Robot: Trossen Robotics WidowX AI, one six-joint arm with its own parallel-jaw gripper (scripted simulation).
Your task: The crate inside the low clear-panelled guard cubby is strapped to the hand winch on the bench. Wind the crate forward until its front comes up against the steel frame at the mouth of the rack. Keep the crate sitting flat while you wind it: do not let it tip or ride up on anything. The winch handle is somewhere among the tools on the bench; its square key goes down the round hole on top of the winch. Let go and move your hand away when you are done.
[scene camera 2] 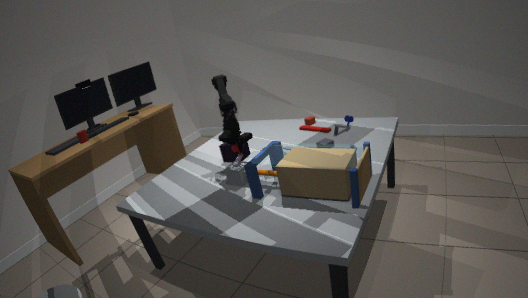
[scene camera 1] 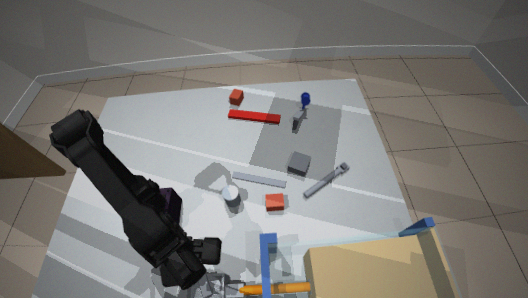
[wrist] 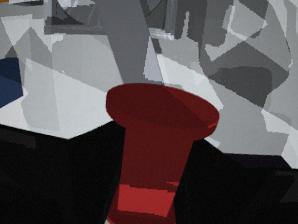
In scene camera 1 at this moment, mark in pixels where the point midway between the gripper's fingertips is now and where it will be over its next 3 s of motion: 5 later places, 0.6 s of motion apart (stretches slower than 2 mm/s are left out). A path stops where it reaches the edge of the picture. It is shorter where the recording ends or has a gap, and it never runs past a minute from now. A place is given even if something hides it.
My gripper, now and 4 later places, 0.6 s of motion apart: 193,255; 185,259; 176,268; 171,276; 168,286
